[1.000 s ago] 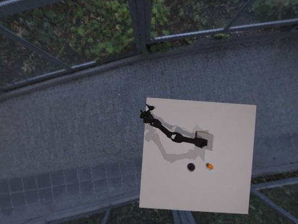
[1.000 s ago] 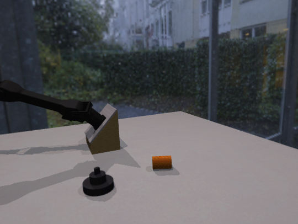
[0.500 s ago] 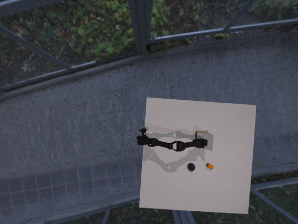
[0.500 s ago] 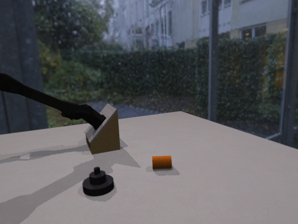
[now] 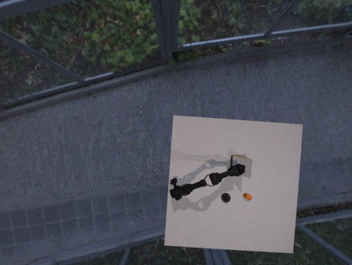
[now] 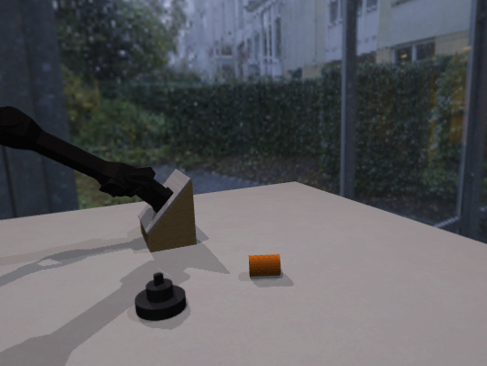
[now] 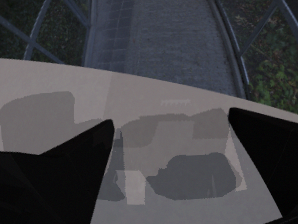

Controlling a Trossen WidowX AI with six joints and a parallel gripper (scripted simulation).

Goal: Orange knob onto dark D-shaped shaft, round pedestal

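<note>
The orange knob lies 20 mm ahead of my gripper tip, 750 mm to the left of it and 10 mm above it. Also, from my gripper tip: dark round pedestal 50 mm ahead, 540 mm to the left, 20 mm above.
</note>
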